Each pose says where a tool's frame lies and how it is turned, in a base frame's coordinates. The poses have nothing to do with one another.
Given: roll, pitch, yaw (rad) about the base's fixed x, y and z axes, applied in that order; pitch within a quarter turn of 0, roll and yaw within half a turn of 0; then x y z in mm.
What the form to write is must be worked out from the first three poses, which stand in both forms.
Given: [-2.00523 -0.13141 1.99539 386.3 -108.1 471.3]
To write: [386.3 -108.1 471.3 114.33 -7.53 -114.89]
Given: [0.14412 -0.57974 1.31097 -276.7 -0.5 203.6]
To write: [-276.7 -0.5 203.6 75.11 -33.22 8.26]
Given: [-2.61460 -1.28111 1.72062 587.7 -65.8 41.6]
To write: [587.7 -65.8 41.6 98.58 -73.40 -149.81]
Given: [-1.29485 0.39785 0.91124 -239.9 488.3 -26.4]
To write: [-239.9 488.3 -26.4 52.21 22.80 -74.19]
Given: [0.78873 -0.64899 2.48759 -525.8 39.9 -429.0]
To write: [-525.8 39.9 -429.0 142.53 -37.18 45.19]
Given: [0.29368 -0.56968 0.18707 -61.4 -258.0 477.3]
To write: [-61.4 -258.0 477.3 10.72 -32.64 16.83]
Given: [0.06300 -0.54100 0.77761 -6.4 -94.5 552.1]
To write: [-6.4 -94.5 552.1 44.55 -31.00 3.61]
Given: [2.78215 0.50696 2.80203 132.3 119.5 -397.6]
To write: [132.3 119.5 -397.6 160.54 29.05 159.41]
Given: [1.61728 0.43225 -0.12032 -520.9 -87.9 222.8]
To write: [-520.9 -87.9 222.8 -6.89 24.77 92.66]
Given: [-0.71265 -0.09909 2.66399 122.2 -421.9 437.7]
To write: [122.2 -421.9 437.7 152.64 -5.68 -40.83]
